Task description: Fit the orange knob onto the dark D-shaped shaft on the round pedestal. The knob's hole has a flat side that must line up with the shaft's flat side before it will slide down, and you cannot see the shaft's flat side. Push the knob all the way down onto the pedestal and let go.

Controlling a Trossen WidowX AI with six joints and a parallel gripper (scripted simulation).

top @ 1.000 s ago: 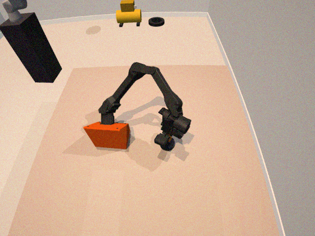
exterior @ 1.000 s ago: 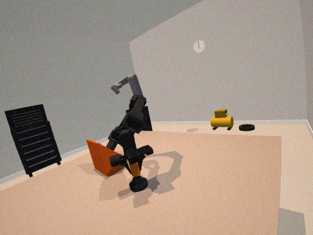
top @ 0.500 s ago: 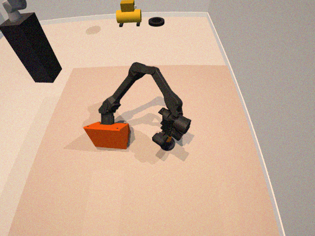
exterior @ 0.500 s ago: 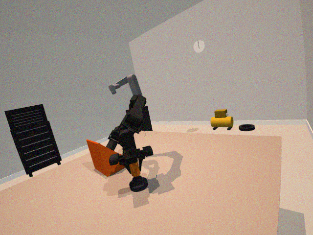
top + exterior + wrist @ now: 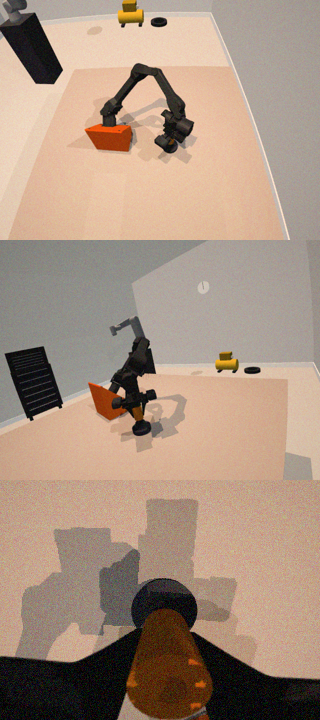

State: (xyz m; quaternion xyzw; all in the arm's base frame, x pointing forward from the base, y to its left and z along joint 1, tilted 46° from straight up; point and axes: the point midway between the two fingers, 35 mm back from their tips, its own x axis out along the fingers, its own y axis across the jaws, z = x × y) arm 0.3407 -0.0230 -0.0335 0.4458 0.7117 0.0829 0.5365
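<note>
The orange knob is 20 mm above my gripper tip. The rest, counted from my gripper tip: dark round pedestal (40 mm below).
</note>
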